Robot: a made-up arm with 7 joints.
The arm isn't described. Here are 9 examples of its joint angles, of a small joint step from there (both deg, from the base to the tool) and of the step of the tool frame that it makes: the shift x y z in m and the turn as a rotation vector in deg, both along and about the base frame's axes.
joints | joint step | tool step
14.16 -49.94 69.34 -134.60 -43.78 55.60 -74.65 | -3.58 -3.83 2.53 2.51 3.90 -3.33 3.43 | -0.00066 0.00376 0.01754 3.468 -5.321 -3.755
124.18 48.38 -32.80 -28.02 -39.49 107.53 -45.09 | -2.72 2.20 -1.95 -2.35 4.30 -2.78 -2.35 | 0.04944 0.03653 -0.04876 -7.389 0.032 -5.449
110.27 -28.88 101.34 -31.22 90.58 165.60 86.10 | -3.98 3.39 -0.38 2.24 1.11 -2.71 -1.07 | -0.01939 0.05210 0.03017 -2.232 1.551 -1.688
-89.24 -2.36 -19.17 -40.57 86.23 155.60 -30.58 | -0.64 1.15 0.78 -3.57 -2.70 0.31 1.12 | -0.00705 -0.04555 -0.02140 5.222 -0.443 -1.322
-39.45 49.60 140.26 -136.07 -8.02 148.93 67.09 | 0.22 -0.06 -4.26 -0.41 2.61 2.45 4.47 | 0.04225 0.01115 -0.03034 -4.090 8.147 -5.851
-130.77 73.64 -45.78 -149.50 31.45 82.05 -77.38 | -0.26 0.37 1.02 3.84 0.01 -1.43 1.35 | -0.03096 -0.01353 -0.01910 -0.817 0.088 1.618
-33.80 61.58 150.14 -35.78 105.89 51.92 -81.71 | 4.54 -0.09 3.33 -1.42 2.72 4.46 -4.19 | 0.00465 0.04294 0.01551 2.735 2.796 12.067
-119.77 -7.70 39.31 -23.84 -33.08 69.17 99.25 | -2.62 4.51 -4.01 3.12 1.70 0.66 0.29 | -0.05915 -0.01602 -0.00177 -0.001 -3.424 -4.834
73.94 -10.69 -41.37 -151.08 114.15 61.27 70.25 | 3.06 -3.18 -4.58 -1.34 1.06 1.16 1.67 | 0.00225 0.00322 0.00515 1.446 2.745 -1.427
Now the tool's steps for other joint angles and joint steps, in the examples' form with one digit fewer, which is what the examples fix.
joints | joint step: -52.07 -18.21 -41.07 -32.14 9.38 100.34 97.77 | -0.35 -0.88 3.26 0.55 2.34 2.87 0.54
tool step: 0.0077 0.0209 0.0050 -4.96 -1.43 4.06
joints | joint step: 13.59 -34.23 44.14 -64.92 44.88 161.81 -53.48 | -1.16 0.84 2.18 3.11 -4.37 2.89 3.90
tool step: -0.0296 -0.0093 0.0036 3.69 -1.02 0.38
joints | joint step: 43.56 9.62 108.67 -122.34 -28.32 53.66 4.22 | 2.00 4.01 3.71 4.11 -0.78 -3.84 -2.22
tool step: -0.0390 -0.0444 0.0629 -2.72 3.37 5.12
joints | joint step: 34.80 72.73 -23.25 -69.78 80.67 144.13 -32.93 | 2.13 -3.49 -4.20 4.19 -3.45 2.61 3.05
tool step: 0.0428 0.0323 0.1080 -2.14 -9.31 0.78
